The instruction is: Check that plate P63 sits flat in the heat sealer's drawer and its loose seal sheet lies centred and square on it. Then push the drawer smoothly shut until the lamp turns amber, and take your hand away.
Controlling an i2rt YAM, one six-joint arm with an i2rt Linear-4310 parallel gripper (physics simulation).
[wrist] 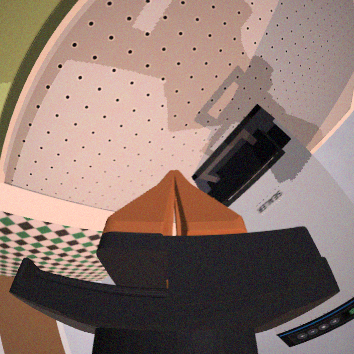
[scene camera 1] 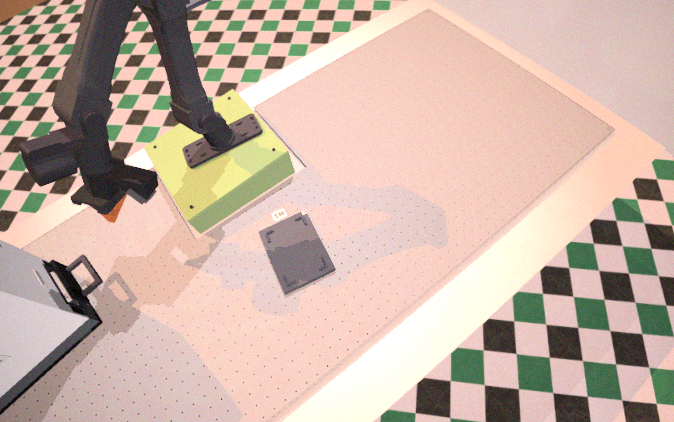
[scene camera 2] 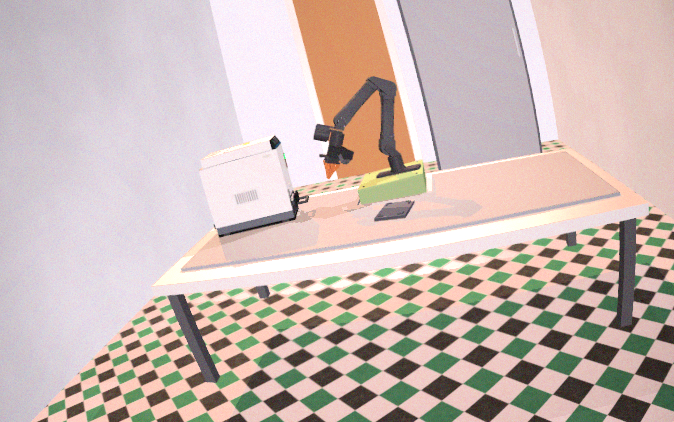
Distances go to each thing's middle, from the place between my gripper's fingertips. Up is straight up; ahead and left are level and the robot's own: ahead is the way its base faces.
I see the dark sealer drawer (scene camera 1: 64, 273) 22 cm to the right of my hand, 9 cm ahead of it and 5 cm below it.
